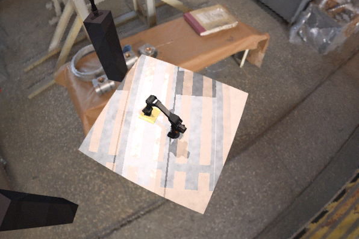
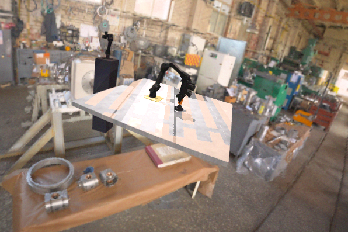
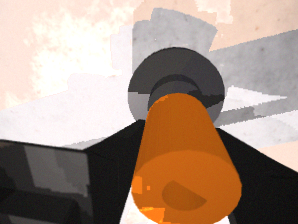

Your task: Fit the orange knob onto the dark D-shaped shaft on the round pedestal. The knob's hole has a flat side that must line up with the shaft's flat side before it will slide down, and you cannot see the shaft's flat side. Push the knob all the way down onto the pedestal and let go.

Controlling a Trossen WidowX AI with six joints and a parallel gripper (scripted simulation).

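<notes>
The orange knob is 20 mm above my gripper tip. Also, from my gripper tip: D-shaped shaft 40 mm below.
</notes>
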